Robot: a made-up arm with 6 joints.
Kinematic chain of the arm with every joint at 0, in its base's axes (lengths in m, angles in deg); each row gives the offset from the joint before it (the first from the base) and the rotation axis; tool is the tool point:
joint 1: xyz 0 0 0.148 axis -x
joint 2: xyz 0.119 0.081 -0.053 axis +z
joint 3: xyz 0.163 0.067 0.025 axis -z
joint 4: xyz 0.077 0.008 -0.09 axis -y
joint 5: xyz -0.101 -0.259 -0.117 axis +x
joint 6: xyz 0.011 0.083 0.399 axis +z
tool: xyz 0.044 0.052 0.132
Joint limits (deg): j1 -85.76..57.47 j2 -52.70..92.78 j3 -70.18..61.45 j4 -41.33..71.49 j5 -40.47..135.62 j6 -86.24..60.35
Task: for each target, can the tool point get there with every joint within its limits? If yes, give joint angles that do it. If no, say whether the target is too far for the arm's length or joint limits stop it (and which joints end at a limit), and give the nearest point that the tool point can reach.
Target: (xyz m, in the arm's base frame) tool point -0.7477 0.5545 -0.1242
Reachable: no: joint limits stop it (at a limit: joint 1, joint 2, joint 5, joint 6) | nearest point -0.5081 0.4282 -0.0624 | short by 0.278 m
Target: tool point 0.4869 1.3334 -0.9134
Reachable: no: too far | nearest point 0.3540 0.8759 -0.5492 | short by 0.600 m
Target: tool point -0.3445 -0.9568 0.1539
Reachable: no: joint limits stop it (at a limit: joint 2, joint 5, joint 6) | nearest point -0.2246 -0.7724 0.1528 | short by 0.220 m
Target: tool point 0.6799 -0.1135 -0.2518
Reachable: yes | joints -65.87 15.30 -22.38 52.07 72.62 -48.15
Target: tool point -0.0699 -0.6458 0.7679
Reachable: no: joint limits stop it (at a limit: joint 1, joint 2, joint 4) | nearest point -0.0373 -0.6220 0.6854 | short by 0.092 m
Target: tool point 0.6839 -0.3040 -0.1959
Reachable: yes | joints -32.91 22.56 -13.04 22.60 90.25 40.92
